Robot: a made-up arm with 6 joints.
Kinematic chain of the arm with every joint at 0, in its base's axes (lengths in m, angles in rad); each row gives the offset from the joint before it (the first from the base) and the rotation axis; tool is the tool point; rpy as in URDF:
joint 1: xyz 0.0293 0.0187 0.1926 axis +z
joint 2: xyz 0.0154 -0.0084 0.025 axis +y
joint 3: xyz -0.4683 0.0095 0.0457 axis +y
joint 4: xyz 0.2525 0.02 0.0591 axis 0.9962 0 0.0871
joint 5: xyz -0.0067 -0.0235 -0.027 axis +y
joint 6: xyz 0.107 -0.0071 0.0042 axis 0.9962 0 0.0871
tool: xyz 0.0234 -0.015 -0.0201 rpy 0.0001 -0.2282 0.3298
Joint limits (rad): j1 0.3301..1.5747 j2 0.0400..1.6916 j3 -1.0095..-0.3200 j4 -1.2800..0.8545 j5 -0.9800..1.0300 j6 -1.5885..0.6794
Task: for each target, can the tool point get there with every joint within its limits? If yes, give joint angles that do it. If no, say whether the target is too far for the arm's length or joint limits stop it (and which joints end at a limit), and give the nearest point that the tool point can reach.
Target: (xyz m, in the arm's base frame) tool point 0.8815 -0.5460 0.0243
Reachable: no: too far | nearest point 0.3701 0.0102 0.4158 | short by 0.851 m
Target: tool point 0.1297 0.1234 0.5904
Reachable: yes | joints 0.9304 0.9082 -0.6673 -0.4583 -0.2904 0.4793
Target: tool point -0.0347 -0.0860 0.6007
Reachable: yes | joints 0.5916 0.2779 -0.7122 -0.5850 0.2048 -1.3640
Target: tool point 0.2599 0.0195 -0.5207
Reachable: no: joint limits stop it (at a limit: joint 1, joint 2, joint 3) | nearest point 0.2130 0.0793 0.3077 | short by 0.832 m
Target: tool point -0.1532 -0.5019 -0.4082
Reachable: no: joint limits stop it (at a limit: joint 1, joint 2, joint 3, joint 5) | nearest point -0.0291 -0.1232 0.2776 | short by 0.793 m
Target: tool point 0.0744 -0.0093 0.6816
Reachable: yes | joints 0.4581 0.7055 -0.8773 0.6444 -0.6508 -0.4993
